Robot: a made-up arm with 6 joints.
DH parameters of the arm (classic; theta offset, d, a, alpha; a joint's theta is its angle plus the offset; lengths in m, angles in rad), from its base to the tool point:
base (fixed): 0 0.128 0 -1.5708
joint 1: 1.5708 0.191 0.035 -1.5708
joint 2: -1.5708 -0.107 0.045 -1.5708
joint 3: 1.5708 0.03 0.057 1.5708
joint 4: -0.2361 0 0.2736 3.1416
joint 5: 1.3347 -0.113 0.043 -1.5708
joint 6: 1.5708 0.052 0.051 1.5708
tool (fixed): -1.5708 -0.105 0 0
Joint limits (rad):
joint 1: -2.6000..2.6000
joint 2: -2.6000..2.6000
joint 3: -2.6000..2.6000
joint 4: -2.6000..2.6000
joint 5: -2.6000..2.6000
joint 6: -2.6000..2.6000
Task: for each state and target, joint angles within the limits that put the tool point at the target. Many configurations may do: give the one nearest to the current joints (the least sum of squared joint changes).
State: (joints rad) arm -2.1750 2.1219 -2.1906 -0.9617 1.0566 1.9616
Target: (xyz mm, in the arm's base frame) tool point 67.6 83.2 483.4
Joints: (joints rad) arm -2.6000 2.2860 -1.4849 -0.5784 1.2512 1.6641
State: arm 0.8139 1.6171 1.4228 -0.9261 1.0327 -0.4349
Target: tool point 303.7 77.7 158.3
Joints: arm 0.9154 0.9666 1.9719 -0.4239 0.8405 -0.2346
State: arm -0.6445 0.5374 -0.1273 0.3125 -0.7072 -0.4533
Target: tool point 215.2 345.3 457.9
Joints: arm -1.1354 0.3233 0.2509 0.0100 -0.7839 -0.1059
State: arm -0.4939 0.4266 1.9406 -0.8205 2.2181 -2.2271
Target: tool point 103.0 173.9 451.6
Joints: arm -0.6570 0.8103 1.6559 -1.1650 2.4271 -1.9638
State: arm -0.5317 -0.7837 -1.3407 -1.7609 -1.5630 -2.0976
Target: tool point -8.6 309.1 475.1
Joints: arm 0.1814 -0.0348 -1.0440 -1.4649 -1.5862 -1.8838
